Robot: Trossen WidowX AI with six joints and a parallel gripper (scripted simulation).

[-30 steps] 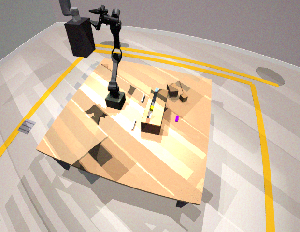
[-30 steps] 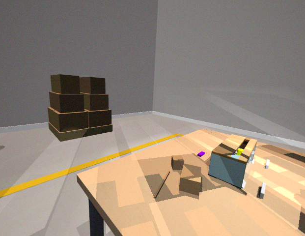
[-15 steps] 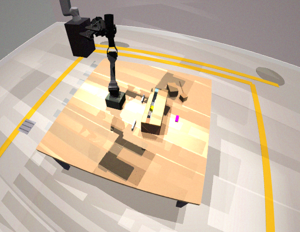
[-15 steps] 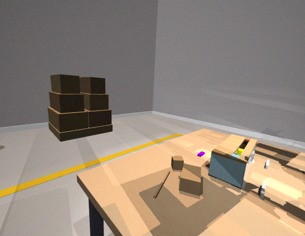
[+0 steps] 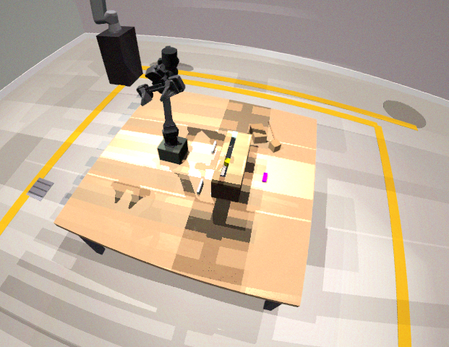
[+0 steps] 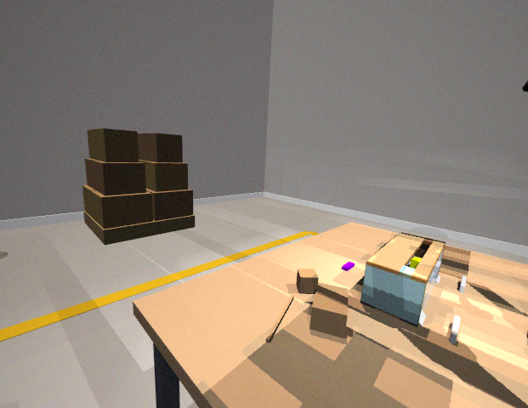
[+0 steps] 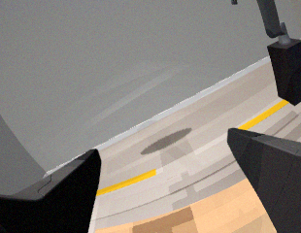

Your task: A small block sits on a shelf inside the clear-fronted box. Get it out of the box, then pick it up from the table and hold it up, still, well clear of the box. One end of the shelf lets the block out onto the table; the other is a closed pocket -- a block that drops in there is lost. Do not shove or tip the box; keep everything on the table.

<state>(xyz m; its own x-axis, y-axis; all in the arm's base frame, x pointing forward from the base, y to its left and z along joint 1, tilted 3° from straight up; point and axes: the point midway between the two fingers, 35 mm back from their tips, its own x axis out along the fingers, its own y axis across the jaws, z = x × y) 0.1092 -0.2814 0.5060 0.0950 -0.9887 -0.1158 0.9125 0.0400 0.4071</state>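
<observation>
Now: gripper tip 54 cm above the clear-fronted box, 27 cm to the right of it and 20 cm short of it. From my gripper tip the other things lie so: yellow block (52 cm below, 26 cm to the left, 22 cm ahead); thin wooden stick (70 cm to the left, 60 cm below, 40 cm ahead); purple block (60 cm below, 43 cm ahead, 29 cm to the left).
</observation>
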